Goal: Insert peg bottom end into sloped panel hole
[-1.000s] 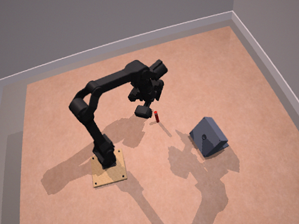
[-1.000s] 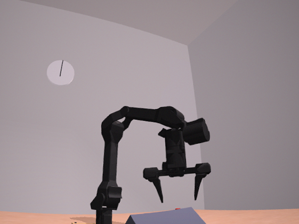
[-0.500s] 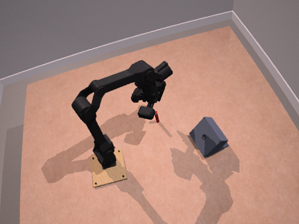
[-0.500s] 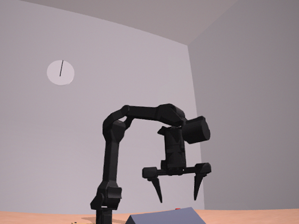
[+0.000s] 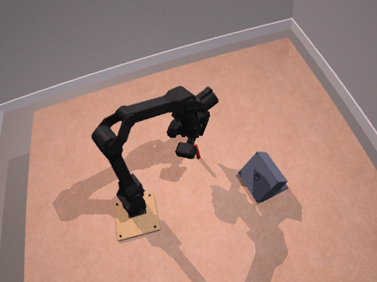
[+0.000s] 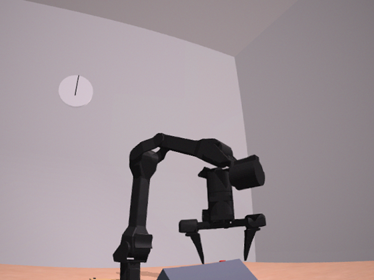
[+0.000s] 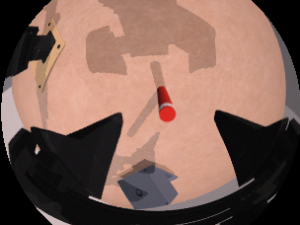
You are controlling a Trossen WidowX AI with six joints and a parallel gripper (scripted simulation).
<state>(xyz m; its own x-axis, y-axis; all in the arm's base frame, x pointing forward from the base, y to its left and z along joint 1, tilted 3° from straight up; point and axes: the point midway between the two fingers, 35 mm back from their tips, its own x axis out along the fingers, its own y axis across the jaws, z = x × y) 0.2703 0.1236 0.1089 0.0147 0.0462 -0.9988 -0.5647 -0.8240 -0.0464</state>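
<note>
The red peg is 1 cm behind my gripper tip and 2 cm below it. Also, from my gripper tip: grey sloped panel (18 cm ahead, 18 cm to the right, 3 cm below).
</note>
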